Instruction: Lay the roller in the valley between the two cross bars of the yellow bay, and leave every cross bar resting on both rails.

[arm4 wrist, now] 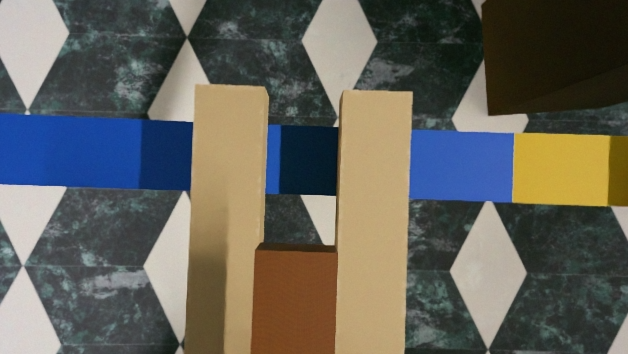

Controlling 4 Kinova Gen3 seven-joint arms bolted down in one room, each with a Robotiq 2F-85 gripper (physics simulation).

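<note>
Two beige cross bars [230, 165] [375, 165] run up the arm4 wrist view, side by side with a gap between them. Both pass over the blue stretch of a rail [75, 151]. The rail's yellow stretch [560, 167] is at the right, with no cross bar over its visible part. A rust-brown piece [295, 300] with a straight end lies lengthwise between the bars at the bottom, overlapping the left bar's inner edge. I cannot tell whether it is the roller. The second rail does not show. No gripper fingers show, and arm1, arm2 and arm3 are not recognisable.
A large dark brown block-like shape [560, 55] stands at the top right, behind the rail. The floor [115, 305] has dark green marble tiles and white diamonds. Shadows fall on the left cross bar and on parts of the rail.
</note>
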